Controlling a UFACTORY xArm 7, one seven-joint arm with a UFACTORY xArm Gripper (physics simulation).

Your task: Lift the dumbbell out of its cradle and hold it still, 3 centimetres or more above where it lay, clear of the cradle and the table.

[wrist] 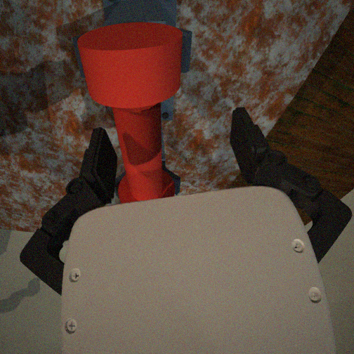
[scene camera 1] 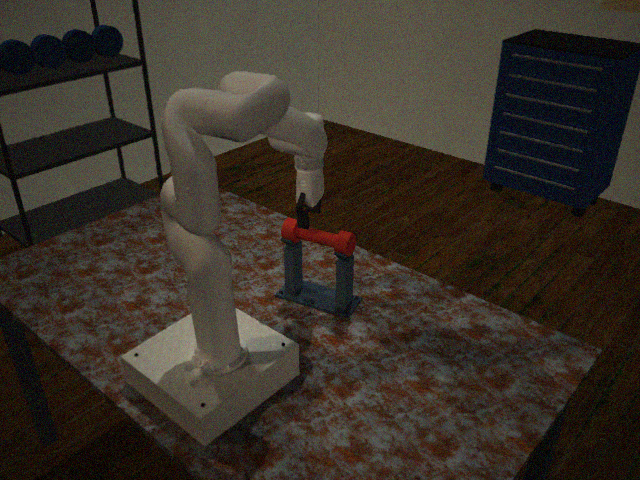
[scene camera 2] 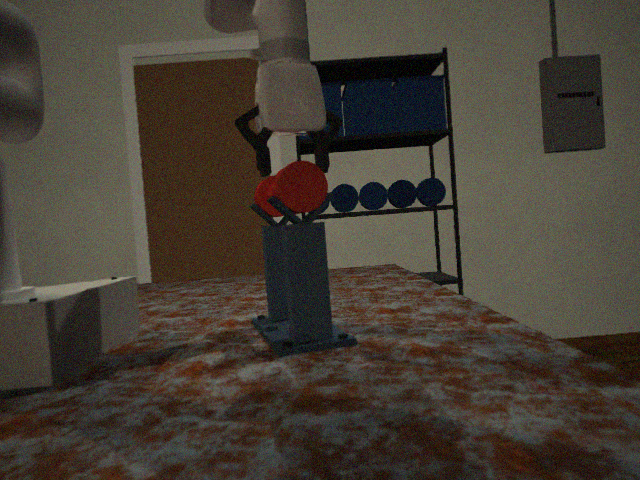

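Seen in the pictures: gripper, between the fingertips: (scene camera 1: 309,220); arm's base, origin of its link: (scene camera 1: 220,355).
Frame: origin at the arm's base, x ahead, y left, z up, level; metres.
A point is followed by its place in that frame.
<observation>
The red dumbbell (scene camera 1: 320,237) @(x 0.397, y -0.023, z 0.125 m) (scene camera 2: 302,186) @(x 0.420, y -0.105, z 0.116 m) (wrist: 132,72) lies level in the blue-grey cradle (scene camera 1: 344,281) @(x 0.395, y -0.100, z 0.013 m) (scene camera 2: 309,281) @(x 0.420, y -0.102, z -0.003 m) (wrist: 186,52), one head on each of its two posts. My gripper (scene camera 1: 303,225) @(x 0.432, y 0.034, z 0.145 m) (scene camera 2: 294,169) @(x 0.432, y 0.034, z 0.145 m) (wrist: 170,132) is open, with nothing between its fingers, and points down. In scene camera 2 its fingertips are at about the height of the top of the dumbbell's heads, one to each side. In the wrist view the handle shows between the fingers, closer to the left finger. The far head is partly hidden by the gripper's housing there.
The cradle's base plate stands on the mottled table (scene camera 1: 439,372) @(x 0.305, y -0.420, z -0.086 m) (scene camera 2: 413,413) @(x 0.456, y -0.348, z -0.086 m). The arm's white base block (scene camera 1: 248,384) @(x -0.037, y -0.109, z -0.005 m) (scene camera 2: 72,335) @(x 0.131, y -0.081, z -0.043 m) is beside it. A blue drawer cabinet (scene camera 1: 547,124) and a dark shelf rack (scene camera 1: 146,98) (scene camera 2: 452,170) stand beyond the table.
</observation>
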